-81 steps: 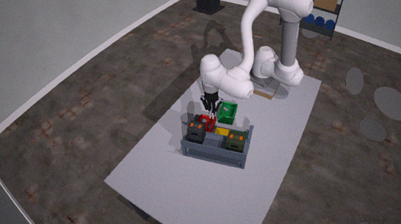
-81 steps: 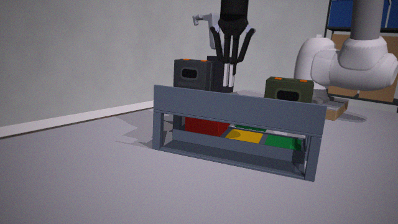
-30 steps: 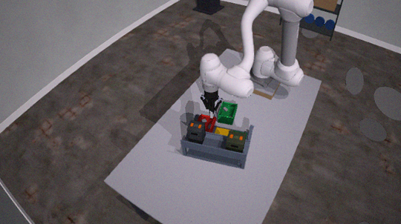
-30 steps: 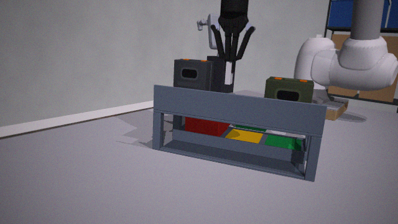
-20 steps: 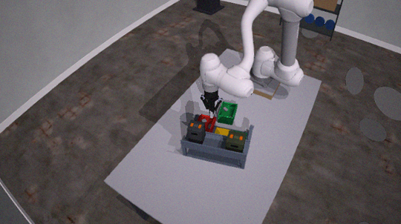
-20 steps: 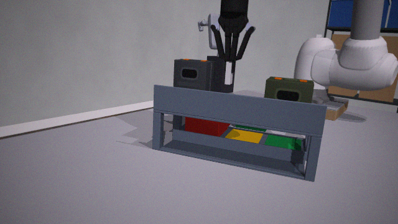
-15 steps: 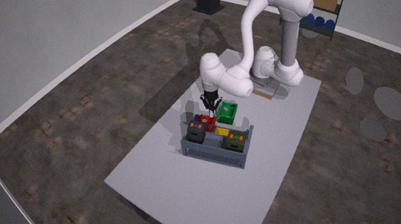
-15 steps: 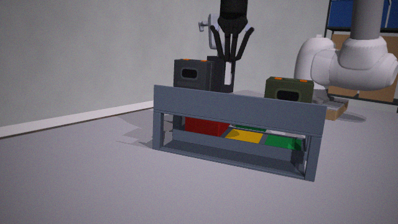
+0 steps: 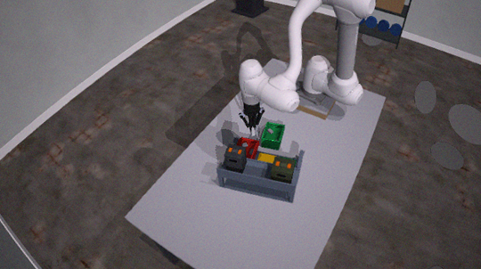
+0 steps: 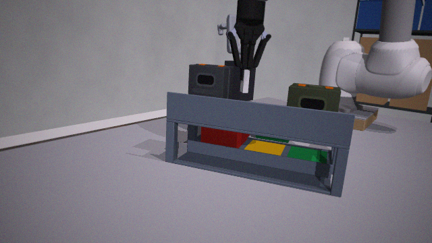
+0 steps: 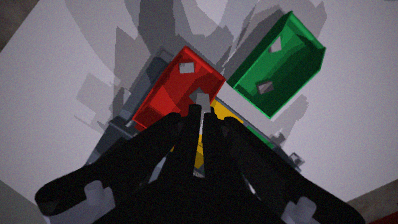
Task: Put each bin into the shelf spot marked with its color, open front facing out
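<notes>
Right now my hand is 50 mm short of the red bin, 10 mm to the left of it and 130 mm above it. From my hand the other things lie so: olive box 100 mm ahead, 260 mm to the left, 30 mm below; green bin 150 mm behind, 30 mm to the left, 140 mm below; dark grey box 190 mm ahead, 40 mm to the left, 10 mm below.
</notes>
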